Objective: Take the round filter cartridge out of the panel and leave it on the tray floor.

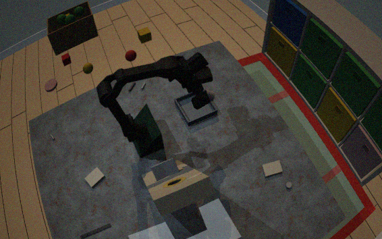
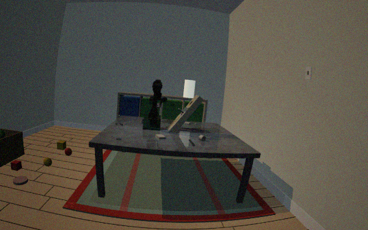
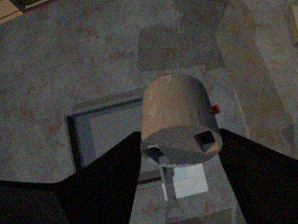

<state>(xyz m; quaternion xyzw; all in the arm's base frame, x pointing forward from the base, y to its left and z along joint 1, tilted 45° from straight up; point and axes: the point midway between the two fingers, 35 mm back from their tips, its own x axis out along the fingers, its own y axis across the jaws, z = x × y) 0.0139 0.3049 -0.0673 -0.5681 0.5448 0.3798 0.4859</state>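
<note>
Now: gripper tip 100 mm past the grey tray and 200 mm above it. The rest, counted from my gripper tip: round filter cartridge (10 mm to the left).
</note>
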